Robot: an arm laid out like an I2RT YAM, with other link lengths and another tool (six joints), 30 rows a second.
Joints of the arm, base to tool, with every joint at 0 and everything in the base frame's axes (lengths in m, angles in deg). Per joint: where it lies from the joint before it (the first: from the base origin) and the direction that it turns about. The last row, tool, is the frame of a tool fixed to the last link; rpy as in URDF.
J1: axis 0 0 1 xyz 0 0 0.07
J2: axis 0 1 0 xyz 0.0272 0.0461 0.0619
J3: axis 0 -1 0 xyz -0.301 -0.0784 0
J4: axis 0 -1 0 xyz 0.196 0.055 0.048
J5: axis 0 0 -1 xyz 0.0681 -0.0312 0.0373
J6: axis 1 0 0 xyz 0.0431 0 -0.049
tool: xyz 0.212 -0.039 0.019 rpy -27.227 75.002 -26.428
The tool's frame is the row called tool.
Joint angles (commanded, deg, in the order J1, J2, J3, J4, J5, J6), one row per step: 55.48, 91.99, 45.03, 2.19, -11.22, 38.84; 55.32, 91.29, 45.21, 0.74, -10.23, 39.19; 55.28, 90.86, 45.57, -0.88, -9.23, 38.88; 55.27, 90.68, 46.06, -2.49, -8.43, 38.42; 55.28, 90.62, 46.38, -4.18, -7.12, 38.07; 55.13, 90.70, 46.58, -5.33, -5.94, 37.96; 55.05, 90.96, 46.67, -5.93, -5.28, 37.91; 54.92, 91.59, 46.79, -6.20, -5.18, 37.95; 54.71, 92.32, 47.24, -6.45, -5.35, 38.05; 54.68, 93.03, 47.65, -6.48, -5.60, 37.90; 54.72, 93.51, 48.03, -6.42, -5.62, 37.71; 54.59, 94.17, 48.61, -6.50, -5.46, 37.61
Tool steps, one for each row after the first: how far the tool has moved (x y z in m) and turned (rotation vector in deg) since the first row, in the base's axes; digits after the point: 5 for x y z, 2 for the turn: 0.00200, -0.00694, 0.00032, -0.78, -0.02, -1.10; 0.00359, -0.01316, -0.00022, -1.95, -0.35, -1.62; 0.00461, -0.01829, -0.00136, -3.17, -0.60, -1.85; 0.00638, -0.02608, -0.00458, -4.89, -0.88, -2.47; 0.00923, -0.03318, -0.00753, -6.28, -1.08, -3.31; 0.01065, -0.03734, -0.01051, -7.22, -1.09, -3.77; 0.01099, -0.03920, -0.01472, -7.90, -0.69, -3.96; 0.01196, -0.03900, -0.01752, -8.25, -0.22, -4.10; 0.01224, -0.03705, -0.01966, -8.45, 0.03, -3.84; 0.01328, -0.03500, -0.02015, -8.53, -0.06, -3.65; 0.01609, -0.03389, -0.02106, -8.76, -0.12, -3.80
